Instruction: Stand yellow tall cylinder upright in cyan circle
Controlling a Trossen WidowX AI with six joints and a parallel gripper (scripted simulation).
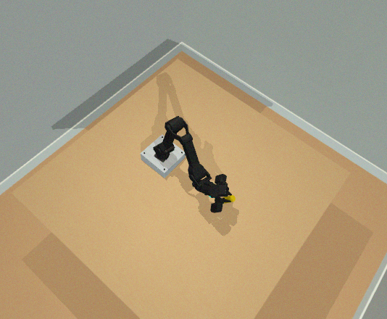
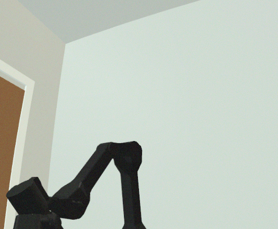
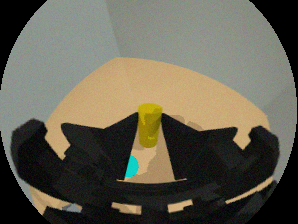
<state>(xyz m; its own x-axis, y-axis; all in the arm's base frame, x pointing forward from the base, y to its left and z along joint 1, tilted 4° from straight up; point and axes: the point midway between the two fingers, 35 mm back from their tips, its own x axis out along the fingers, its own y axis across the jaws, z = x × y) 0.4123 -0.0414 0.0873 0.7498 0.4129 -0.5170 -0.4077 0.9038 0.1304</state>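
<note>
The cyan circle is 100 mm behind my gripper tip, 20 mm to the left of it and 110 mm below it. The rest, counted from my gripper tip: yellow tall cylinder: 10 mm behind, 20 mm below.
</note>
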